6 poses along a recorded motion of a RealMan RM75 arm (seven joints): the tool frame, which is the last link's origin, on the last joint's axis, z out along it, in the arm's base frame.
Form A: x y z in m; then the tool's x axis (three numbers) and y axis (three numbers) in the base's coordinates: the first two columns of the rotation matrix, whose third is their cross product.
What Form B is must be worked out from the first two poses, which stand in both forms.
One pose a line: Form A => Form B
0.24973 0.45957 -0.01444 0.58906 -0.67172 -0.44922 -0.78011 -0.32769 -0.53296 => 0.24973 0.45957 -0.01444; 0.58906 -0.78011 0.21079; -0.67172 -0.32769 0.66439; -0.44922 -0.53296 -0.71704
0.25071 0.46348 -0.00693 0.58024 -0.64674 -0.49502 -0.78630 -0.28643 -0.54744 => 0.25071 0.46348 -0.00693; 0.58024 -0.78630 0.21226; -0.64674 -0.28643 0.70688; -0.49502 -0.54744 -0.67473
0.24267 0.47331 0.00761 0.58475 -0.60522 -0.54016 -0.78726 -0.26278 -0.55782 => 0.24267 0.47331 0.00761; 0.58475 -0.78726 0.19566; -0.60522 -0.26278 0.75143; -0.54016 -0.55782 -0.63013
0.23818 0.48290 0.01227 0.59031 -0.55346 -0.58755 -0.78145 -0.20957 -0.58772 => 0.23818 0.48290 0.01227; 0.59031 -0.78145 0.20215; -0.55346 -0.20957 0.80608; -0.58755 -0.58772 -0.55621
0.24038 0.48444 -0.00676 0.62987 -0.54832 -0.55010 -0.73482 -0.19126 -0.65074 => 0.24038 0.48444 -0.00676; 0.62987 -0.73482 0.25160; -0.54832 -0.19126 0.81411; -0.55010 -0.65074 -0.52339
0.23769 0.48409 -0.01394 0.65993 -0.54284 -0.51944 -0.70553 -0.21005 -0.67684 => 0.23769 0.48409 -0.01394; 0.65993 -0.70553 0.25831; -0.54284 -0.21005 0.81315; -0.51944 -0.67684 -0.52161
